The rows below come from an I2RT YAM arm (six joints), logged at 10 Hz.
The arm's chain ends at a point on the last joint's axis. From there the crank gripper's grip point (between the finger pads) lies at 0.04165 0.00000 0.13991 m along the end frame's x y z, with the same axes.
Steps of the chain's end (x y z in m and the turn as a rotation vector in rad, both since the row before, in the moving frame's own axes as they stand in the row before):
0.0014, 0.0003, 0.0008, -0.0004, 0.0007, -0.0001
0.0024, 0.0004, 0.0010, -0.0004, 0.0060, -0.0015
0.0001, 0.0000, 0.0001, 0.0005, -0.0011, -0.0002
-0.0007, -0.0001, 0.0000, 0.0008, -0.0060, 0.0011
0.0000, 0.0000, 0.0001, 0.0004, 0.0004, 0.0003
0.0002, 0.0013, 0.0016, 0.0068, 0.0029, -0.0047
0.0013, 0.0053, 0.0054, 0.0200, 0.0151, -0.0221
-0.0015, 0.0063, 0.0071, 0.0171, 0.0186, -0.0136
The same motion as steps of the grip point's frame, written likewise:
0.0015, 0.0004, 0.0008, -0.0004, 0.0007, -0.0001
0.0032, 0.0004, 0.0007, -0.0004, 0.0060, -0.0015
-0.0001, -0.0001, 0.0001, 0.0005, -0.0011, -0.0002
-0.0015, -0.0002, 0.0002, 0.0008, -0.0060, 0.0011
0.0001, 0.0000, 0.0001, 0.0004, 0.0004, 0.0003
0.0006, 0.0002, 0.0015, 0.0068, 0.0029, -0.0047
0.0034, 0.0016, 0.0047, 0.0200, 0.0151, -0.0221
0.0011, 0.0033, 0.0063, 0.0171, 0.0186, -0.0136

